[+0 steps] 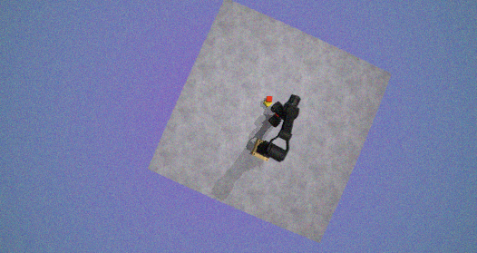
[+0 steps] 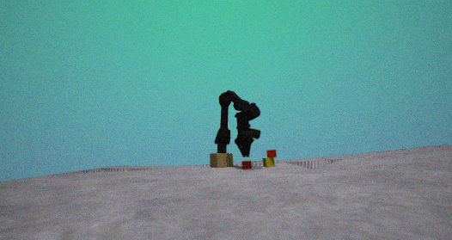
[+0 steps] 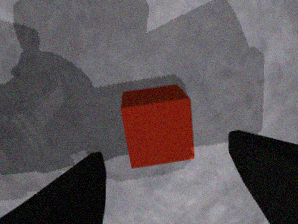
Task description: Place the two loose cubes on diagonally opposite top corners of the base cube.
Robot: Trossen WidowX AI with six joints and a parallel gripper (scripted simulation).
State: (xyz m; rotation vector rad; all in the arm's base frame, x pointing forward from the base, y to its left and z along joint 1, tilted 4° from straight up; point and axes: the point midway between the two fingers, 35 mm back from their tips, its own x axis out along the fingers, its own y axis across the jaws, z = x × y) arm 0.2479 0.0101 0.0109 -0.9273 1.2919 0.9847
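Now: gripper tip 3 cm above the red cube. Also, from my gripper tip: yellow base cube: 10 cm to the left, 3 cm below, 3 cm ahead.
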